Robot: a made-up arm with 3 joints.
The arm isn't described. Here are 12 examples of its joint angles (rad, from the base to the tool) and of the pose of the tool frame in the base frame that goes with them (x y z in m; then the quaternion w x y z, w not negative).
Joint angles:
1: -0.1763 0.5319 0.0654
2: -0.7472 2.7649 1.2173
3: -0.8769 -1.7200 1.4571
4: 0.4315 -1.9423 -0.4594
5: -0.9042 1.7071 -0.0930
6: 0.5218 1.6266 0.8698
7: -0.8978 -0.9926 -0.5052
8: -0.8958 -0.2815 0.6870
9: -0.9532 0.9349 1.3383
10: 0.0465 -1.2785 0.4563
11: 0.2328 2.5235 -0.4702
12: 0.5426 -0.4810 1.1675
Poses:
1: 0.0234 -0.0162 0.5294 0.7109 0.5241 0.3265 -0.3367
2: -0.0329 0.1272 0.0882 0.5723 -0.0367 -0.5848 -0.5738
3: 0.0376 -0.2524 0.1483 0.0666 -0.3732 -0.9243 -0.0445
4: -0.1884 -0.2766 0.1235 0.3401 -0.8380 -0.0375 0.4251
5: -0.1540 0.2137 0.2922 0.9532 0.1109 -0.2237 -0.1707
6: 0.0277 0.1891 0.3149 0.6969 -0.1422 0.3267 -0.6224
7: -0.0771 -0.3409 0.3230 0.2156 0.9495 0.1254 0.1903
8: -0.1092 -0.2285 0.4700 0.4444 0.7401 0.4476 -0.2332
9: -0.1658 0.0569 0.4566 0.5401 0.5032 0.1074 -0.6660
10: -0.0118 -0.3331 0.1988 0.1959 -0.7407 -0.5534 0.3267
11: -0.2051 0.1679 0.1772 0.8971 -0.3335 0.2624 0.1229
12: 0.1234 -0.2571 0.2697 0.1893 -0.2600 -0.6816 0.6572
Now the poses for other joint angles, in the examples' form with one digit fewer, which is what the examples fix.
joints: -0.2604 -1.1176 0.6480
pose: 0.011 -0.328 0.255 0.064 -0.719 -0.640 0.263
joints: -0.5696 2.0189 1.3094
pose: -0.083 0.190 0.258 0.625 0.130 -0.260 -0.725
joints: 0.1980 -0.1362 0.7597
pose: 0.136 -0.196 0.401 0.188 0.457 0.612 -0.617
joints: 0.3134 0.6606 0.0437
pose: 0.142 0.019 0.454 0.659 0.387 0.479 -0.433
